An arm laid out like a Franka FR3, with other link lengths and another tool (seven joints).
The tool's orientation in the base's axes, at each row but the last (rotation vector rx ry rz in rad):
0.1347, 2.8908, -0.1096
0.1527, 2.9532, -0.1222
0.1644, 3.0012, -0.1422
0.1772, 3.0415, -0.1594
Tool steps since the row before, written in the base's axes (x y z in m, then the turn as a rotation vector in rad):
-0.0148, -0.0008, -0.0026, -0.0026, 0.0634, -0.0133
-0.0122, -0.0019, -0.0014, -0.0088, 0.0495, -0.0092
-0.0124, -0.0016, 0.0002, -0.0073, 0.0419, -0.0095
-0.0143, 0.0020, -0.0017, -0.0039, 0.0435, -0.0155
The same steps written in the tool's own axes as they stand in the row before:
0.0149, -0.0021, -0.0010, 0.0110, 0.0635, 0.0068
0.0120, -0.0031, -0.0006, 0.0150, 0.0488, 0.0030
0.0120, -0.0030, -0.0016, 0.0128, 0.0414, 0.0042
0.0145, 0.0004, 0.0003, 0.0102, 0.0440, 0.0103

